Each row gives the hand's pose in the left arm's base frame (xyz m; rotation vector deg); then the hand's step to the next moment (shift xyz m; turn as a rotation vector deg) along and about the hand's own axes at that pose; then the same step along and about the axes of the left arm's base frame.
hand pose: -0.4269 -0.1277 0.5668 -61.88 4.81 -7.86
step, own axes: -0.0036 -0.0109 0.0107 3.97 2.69 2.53
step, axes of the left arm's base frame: -0.0029 0.0048 0.0147 4.46 2.85 -1.19
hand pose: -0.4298 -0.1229 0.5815 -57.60 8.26 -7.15
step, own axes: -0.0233 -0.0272 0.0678 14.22 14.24 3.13
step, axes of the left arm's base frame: -0.0119 0.0459 0.0603 15.08 7.72 -11.30
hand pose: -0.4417 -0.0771 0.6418 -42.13 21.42 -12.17
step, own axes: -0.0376 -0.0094 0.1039 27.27 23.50 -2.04
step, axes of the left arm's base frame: 0.0071 0.0687 0.0867 25.44 7.13 -24.53
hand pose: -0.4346 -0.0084 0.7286 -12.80 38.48 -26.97
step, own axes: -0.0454 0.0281 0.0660 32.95 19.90 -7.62
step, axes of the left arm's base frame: 0.0211 0.0498 0.0654 24.49 0.95 -30.64
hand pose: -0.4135 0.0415 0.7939 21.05 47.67 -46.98
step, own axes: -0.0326 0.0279 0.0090 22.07 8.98 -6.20
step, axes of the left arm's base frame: 0.0129 0.0289 0.0304 12.53 -1.53 -21.14
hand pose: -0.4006 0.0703 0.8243 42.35 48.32 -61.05
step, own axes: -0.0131 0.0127 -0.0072 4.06 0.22 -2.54
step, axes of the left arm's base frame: 0.0071 0.0158 0.0093 0.64 0.45 -4.73
